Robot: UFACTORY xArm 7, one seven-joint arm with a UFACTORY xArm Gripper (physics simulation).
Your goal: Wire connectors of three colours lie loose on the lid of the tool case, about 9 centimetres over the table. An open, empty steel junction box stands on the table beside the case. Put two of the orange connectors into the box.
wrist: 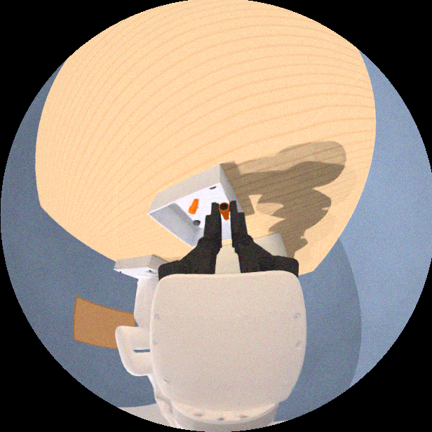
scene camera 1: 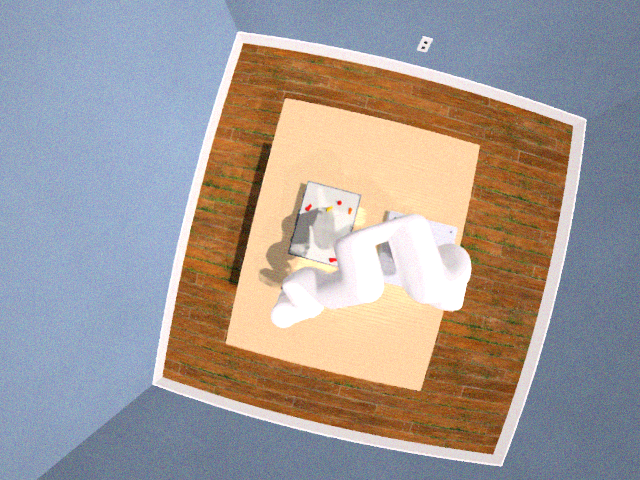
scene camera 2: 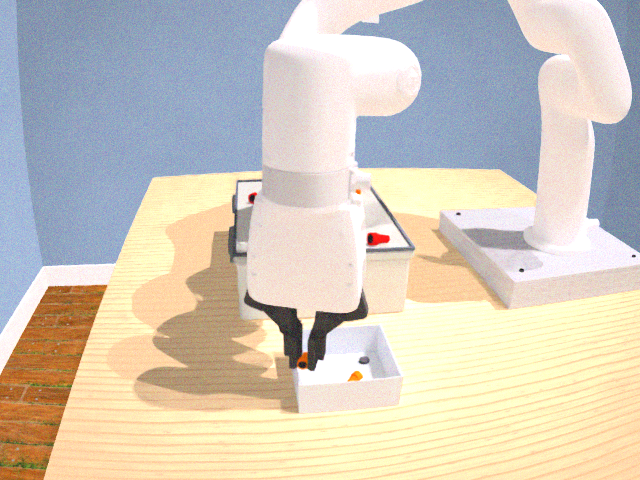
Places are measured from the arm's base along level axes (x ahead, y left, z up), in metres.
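Pixels of known places: gripper, fingertip midpoint: (scene camera 2: 304, 362); arm's base at its link origin: (scene camera 2: 556, 241).
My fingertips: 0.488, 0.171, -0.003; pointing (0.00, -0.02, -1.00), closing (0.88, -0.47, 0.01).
Ahead of a thing's pixels: the offset from my fingertips to its top centre, as dx, dy, dz. "spot": to the spot under its first point.
My gripper (scene camera 2: 305, 362) (wrist: 224, 210) is shut on an orange connector @(+0.001, +0.001, +0.011) (scene camera 2: 302, 361) (wrist: 225, 211). It holds the connector at the left side of the steel junction box @(-0.044, -0.009, -0.003) (scene camera 2: 348, 395) (wrist: 185, 192) in scene camera 2, over or inside the box near its wall; the exact height is hard to tell. Another orange connector @(-0.052, +0.001, -0.027) (scene camera 2: 355, 376) (wrist: 193, 206) lies on the box floor. A third orange connector @(-0.187, -0.344, +0.061) (scene camera 1: 349, 210) (scene camera 2: 357, 191) lies on the tool case's lid (scene camera 1: 323, 191) (scene camera 2: 385, 227). The arm hides the box in scene camera 1.
On the lid lie red connectors @(-0.025, -0.344, +0.065) (scene camera 1: 308, 207) @(-0.143, -0.374, +0.077) (scene camera 1: 339, 202) @(-0.138, -0.149, +0.065) (scene camera 1: 332, 259) (scene camera 2: 378, 238) and a yellow connector @(-0.105, -0.347, +0.064) (scene camera 1: 329, 209). The tool case @(spot: -0.144, -0.128, +0.009) (scene camera 2: 387, 279) stands directly behind the box in scene camera 2. The arm's base plate (scene camera 2: 491, 258) is to the right of the case.
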